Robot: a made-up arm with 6 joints. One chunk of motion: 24 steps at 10 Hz.
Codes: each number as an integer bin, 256 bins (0 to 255) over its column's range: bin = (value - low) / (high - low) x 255, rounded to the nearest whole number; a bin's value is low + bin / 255 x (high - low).
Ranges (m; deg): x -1.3..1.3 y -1.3..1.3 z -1.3..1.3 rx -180..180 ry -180..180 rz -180..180
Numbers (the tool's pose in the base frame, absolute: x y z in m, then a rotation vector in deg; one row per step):
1: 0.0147 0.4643 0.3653 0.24 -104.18 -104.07
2: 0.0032 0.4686 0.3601 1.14 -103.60 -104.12
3: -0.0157 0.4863 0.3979 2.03 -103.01 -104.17
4: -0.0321 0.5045 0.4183 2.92 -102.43 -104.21
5: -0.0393 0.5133 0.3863 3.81 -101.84 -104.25
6: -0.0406 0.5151 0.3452 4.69 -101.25 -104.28
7: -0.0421 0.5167 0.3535 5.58 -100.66 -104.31
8: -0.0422 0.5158 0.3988 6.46 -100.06 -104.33
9: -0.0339 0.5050 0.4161 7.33 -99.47 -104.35
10: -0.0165 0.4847 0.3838 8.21 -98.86 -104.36
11: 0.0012 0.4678 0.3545 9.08 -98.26 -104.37
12: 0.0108 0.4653 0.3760 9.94 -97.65 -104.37
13: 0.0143 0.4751 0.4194 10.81 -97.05 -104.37
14: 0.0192 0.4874 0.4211 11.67 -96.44 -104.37
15: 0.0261 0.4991 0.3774 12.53 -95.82 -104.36
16: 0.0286 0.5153 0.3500 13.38 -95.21 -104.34
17: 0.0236 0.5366 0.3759 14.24 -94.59 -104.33
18: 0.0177 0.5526 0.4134 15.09 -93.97 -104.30
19: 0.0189 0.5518 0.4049 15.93 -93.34 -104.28
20: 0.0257 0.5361 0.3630 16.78 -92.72 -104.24
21: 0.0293 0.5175 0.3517 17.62 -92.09 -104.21
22: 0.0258 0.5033 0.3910 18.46 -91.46 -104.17
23: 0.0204 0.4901 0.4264 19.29 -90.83 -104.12
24: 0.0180 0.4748 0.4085 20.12 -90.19 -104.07
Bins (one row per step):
1: 129 173 163 128 54 54
2: 128 173 163 128 54 54
3: 126 175 167 129 55 54
4: 124 177 169 130 55 54
5: 124 178 165 130 55 54
6: 124 178 161 131 56 54
7: 123 178 162 131 56 54
8: 123 178 167 132 57 54
9: 124 177 168 133 57 54
10: 126 175 165 133 57 54
11: 128 173 162 134 58 54
12: 129 173 164 135 58 54
13: 129 174 169 135 59 54
14: 129 175 169 136 59 54
15: 130 176 165 136 60 54
16: 130 178 162 137 60 54
17: 130 180 164 138 60 54
18: 129 182 168 138 61 54
19: 129 182 167 139 61 54
20: 130 180 163 139 62 54
21: 130 178 162 140 62 54
22: 130 177 166 141 63 54
23: 130 176 169 141 63 54
24: 129 174 168 142 64 54

